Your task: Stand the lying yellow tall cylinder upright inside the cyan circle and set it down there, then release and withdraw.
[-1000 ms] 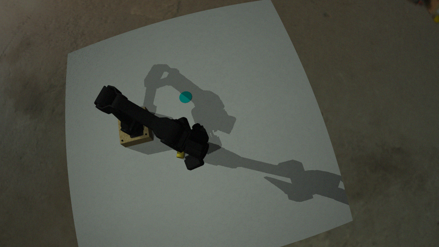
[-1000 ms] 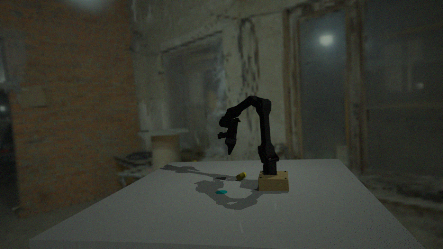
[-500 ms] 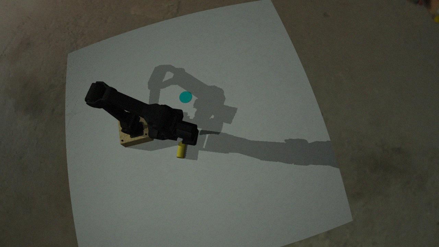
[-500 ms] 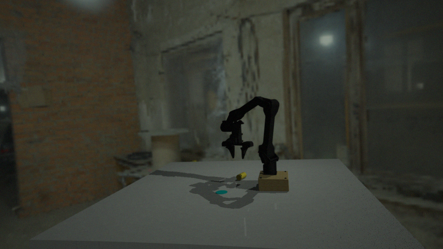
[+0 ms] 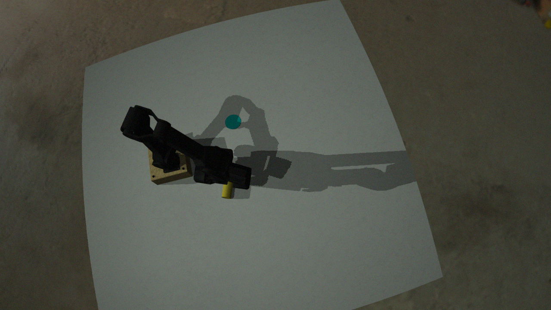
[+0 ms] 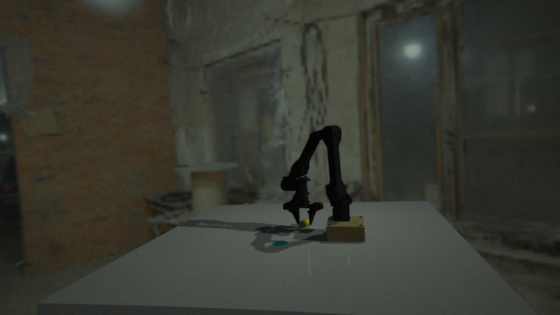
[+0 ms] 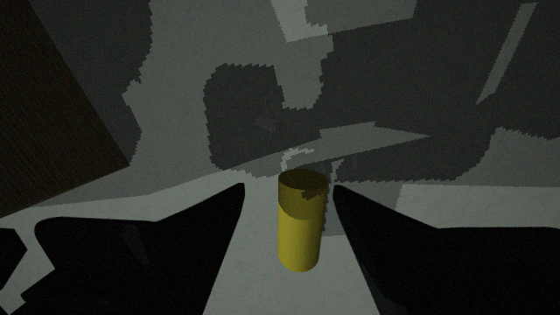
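Right now the yellow cylinder is 2 cm to the right of my gripper tip. Round my gripper tip: cyan circle 6 cm ahead, 23 cm to the left, 1 cm below.
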